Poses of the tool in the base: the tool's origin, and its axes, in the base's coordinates. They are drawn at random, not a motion.
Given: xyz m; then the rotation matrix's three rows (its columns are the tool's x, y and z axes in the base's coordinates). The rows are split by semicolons.
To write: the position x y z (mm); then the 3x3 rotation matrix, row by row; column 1 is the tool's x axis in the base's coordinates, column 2 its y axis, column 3 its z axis. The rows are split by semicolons. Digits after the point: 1 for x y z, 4 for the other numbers.
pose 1, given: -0.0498 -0.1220 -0.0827; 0.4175 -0.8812 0.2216; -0.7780 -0.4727 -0.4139; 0.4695 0.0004 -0.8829
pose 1, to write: -49.8 -122.0 -82.7; 0.4175 -0.8812 0.2216; -0.7780 -0.4727 -0.4139; 0.4695 0.0004 -0.8829
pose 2, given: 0.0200 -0.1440 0.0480; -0.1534 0.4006 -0.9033; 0.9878 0.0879 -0.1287; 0.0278 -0.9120 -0.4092
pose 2, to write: 20.0 -144.0 48.0; -0.1534 0.4006 -0.9033; 0.9878 0.0879 -0.1287; 0.0278 -0.9120 -0.4092
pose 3, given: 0.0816 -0.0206 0.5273; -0.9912 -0.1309 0.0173; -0.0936 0.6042 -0.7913; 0.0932 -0.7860 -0.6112
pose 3, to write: 81.6 -20.6 527.3; -0.9912 -0.1309 0.0173; -0.0936 0.6042 -0.7913; 0.0932 -0.7860 -0.6112
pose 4, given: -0.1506 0.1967 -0.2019; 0.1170 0.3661 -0.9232; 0.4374 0.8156 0.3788; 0.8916 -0.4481 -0.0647
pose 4, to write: -150.6 196.7 -201.9; 0.1170 0.3661 -0.9232; 0.4374 0.8156 0.3788; 0.8916 -0.4481 -0.0647
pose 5, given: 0.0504 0.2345 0.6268; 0.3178 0.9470 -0.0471; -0.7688 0.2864 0.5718; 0.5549 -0.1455 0.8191
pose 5, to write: 50.4 234.5 626.8; 0.3178 0.9470 -0.0471; -0.7688 0.2864 0.5718; 0.5549 -0.1455 0.8191
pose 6, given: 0.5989 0.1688 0.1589; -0.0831 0.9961 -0.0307; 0.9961 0.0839 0.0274; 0.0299 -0.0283 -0.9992
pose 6, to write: 598.9 168.8 158.9; -0.0831 0.9961 -0.0307; 0.9961 0.0839 0.0274; 0.0299 -0.0283 -0.9992
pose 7, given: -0.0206 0.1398 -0.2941; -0.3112 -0.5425 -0.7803; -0.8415 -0.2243 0.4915; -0.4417 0.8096 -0.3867
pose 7, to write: -20.6 139.8 -294.1; -0.3112 -0.5425 -0.7803; -0.8415 -0.2243 0.4915; -0.4417 0.8096 -0.3867
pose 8, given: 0.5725 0.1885 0.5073; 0.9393 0.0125 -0.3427; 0.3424 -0.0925 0.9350; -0.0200 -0.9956 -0.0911
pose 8, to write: 572.5 188.5 507.3; 0.9393 0.0125 -0.3427; 0.3424 -0.0925 0.9350; -0.0200 -0.9956 -0.0911
